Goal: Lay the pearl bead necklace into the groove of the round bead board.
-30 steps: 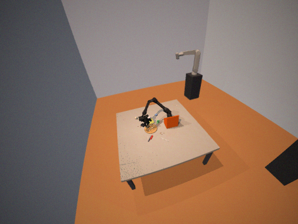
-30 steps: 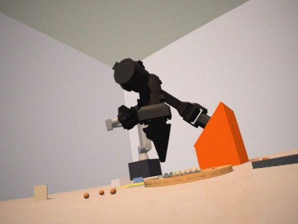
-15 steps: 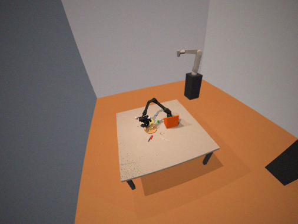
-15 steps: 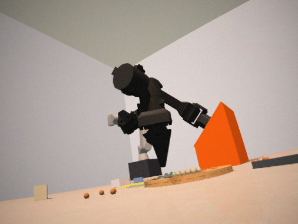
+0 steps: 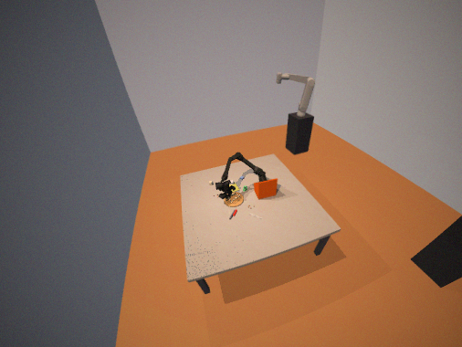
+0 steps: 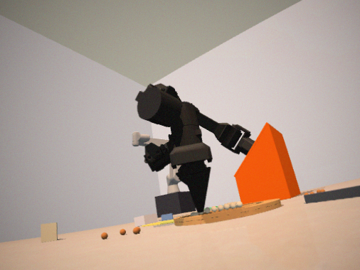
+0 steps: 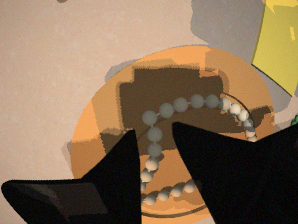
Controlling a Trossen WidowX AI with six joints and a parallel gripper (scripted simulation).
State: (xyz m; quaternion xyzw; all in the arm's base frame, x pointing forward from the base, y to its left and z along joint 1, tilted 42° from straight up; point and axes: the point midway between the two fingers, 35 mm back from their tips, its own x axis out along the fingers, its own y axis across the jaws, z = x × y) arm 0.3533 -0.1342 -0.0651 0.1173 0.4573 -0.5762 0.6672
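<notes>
The round wooden bead board lies 50 mm behind my gripper tip, 30 mm to the left of it and 10 mm below it. Also, from my gripper tip: tan cube (120 mm ahead, 300 mm to the right); then yellow flat piece (110 mm behind, 140 mm to the right, 10 mm below); then red-handled tool (10 mm ahead, 210 mm to the left, 10 mm below).
</notes>
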